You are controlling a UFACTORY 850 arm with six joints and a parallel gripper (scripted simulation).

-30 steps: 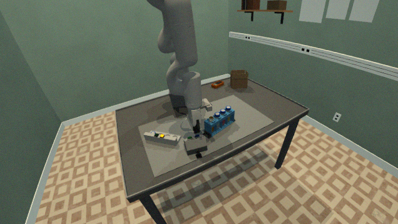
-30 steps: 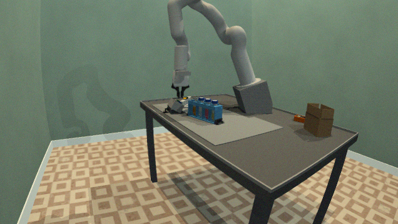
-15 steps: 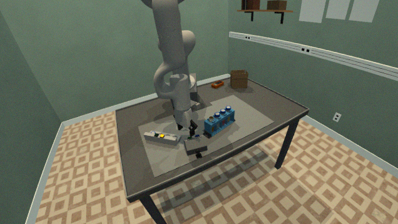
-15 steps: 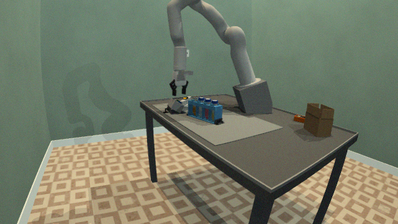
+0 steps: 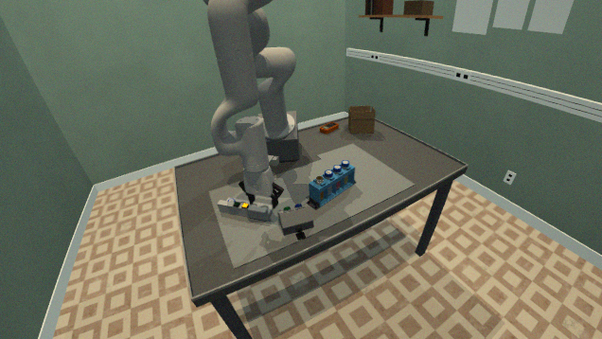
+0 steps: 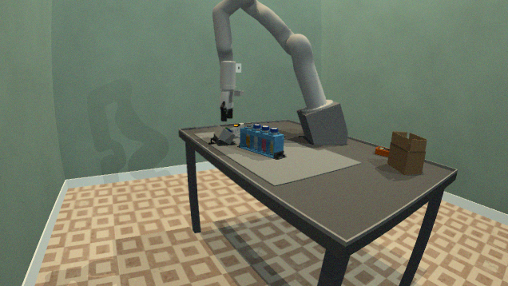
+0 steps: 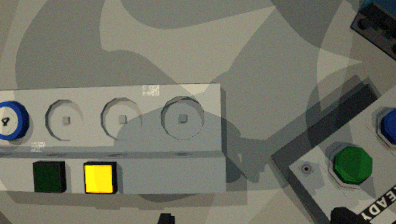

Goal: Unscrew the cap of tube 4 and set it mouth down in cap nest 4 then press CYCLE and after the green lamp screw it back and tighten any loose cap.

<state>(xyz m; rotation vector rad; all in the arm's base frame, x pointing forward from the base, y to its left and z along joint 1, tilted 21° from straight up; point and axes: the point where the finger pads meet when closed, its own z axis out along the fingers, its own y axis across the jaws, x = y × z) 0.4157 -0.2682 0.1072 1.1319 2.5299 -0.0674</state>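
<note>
My gripper is now 190 mm past the blue cap marked 4, 80 mm to the left of it and 100 mm above it. From my hand the other things lie so: blue key 50 mm ahead, 120 mm to the left, 40 mm below; then green key 40 mm ahead, 70 mm to the left, 40 mm below; then grey key housing 60 mm ahead, 90 mm to the left, 60 mm below.
</note>
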